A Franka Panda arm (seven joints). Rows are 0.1 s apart.
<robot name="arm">
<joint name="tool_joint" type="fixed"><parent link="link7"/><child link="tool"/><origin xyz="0 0 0.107" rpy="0 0 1.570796"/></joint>
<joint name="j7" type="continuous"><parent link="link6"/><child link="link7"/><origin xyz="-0.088 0 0" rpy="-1.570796 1.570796 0"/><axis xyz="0 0 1"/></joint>
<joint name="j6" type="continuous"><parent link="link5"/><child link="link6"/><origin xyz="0 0 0" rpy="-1.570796 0 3.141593"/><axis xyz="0 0 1"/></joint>
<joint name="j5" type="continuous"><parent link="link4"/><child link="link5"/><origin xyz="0.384 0.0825 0" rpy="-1.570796 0 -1.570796"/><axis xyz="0 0 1"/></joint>
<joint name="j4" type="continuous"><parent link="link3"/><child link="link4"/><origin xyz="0.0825 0 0" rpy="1.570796 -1.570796 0"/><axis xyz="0 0 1"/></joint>
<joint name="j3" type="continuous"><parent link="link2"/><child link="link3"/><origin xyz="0.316 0 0" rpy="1.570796 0 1.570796"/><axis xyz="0 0 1"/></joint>
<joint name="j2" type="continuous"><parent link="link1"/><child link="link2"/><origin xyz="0 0 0" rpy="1.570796 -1.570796 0"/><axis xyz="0 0 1"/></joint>
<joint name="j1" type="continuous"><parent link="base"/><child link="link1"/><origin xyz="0 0 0.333" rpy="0 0 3.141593"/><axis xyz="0 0 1"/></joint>
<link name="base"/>
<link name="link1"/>
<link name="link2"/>
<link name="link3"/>
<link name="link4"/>
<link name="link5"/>
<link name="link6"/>
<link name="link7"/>
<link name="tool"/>
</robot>
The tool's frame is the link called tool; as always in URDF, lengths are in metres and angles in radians. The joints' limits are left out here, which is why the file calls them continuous.
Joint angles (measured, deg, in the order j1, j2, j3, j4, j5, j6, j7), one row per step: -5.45, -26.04, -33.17, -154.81, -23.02, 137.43, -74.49; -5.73, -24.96, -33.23, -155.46, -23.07, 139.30, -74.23; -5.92, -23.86, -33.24, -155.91, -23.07, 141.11, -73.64; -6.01, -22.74, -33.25, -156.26, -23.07, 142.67, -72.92; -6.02, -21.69, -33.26, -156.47, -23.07, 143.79, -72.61; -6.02, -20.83, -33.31, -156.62, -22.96, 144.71, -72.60; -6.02, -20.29, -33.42, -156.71, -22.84, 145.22, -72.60; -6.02, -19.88, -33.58, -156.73, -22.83, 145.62, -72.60; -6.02, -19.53, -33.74, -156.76, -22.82, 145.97, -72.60; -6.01, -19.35, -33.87, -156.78, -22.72, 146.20, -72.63; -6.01, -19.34, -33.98, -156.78, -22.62, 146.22, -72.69; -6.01, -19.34, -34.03, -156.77, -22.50, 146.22, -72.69
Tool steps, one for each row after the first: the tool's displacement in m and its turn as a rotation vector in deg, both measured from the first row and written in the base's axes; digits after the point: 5 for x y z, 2 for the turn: -0.00007, 0.00016, -0.00793, -0.16, -0.18, -0.29; 0.00076, 0.00023, -0.01451, -0.37, -0.48, -0.86; 0.00177, 0.00054, -0.02091, -0.53, -0.62, -1.50; 0.00275, 0.00088, -0.02666, -0.65, -0.50, -1.70; 0.00341, 0.00089, -0.03127, -0.71, -0.42, -1.75; 0.00338, 0.00050, -0.03435, -0.67, -0.33, -1.88; 0.00325, -0.00041, -0.03641, -0.69, -0.28, -2.01; 0.00299, -0.00125, -0.03828, -0.70, -0.25, -2.14; 0.00276, -0.00189, -0.03923, -0.65, -0.30, -2.28; 0.00235, -0.00249, -0.03939, -0.57, -0.33, -2.39; 0.00218, -0.00281, -0.03938, -0.49, -0.37, -2.54
